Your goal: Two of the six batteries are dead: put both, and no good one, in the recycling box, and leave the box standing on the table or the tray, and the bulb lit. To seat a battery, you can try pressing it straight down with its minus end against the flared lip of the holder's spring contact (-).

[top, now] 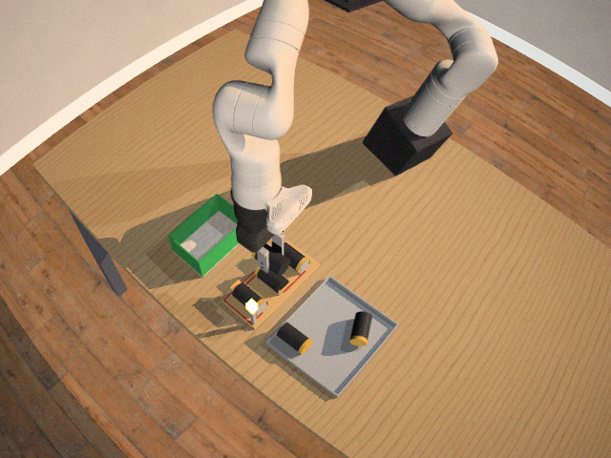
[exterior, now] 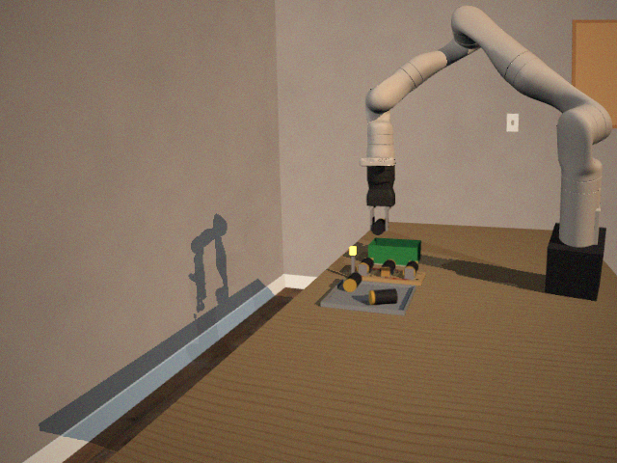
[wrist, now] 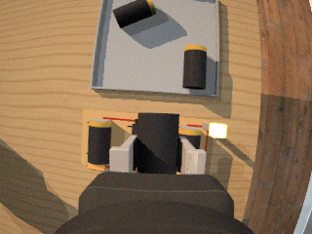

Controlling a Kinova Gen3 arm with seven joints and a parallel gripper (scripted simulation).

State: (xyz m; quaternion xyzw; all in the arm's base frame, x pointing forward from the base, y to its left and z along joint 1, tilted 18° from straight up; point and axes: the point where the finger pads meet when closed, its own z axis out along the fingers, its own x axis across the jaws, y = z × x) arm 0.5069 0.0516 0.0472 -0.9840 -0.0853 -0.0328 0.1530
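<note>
My hand is 190 mm to the left of the green recycling box, 140 mm above it and 20 mm short of it. Round my hand: grey tray 150 mm to the left, 150 mm below, 30 mm behind.
</note>
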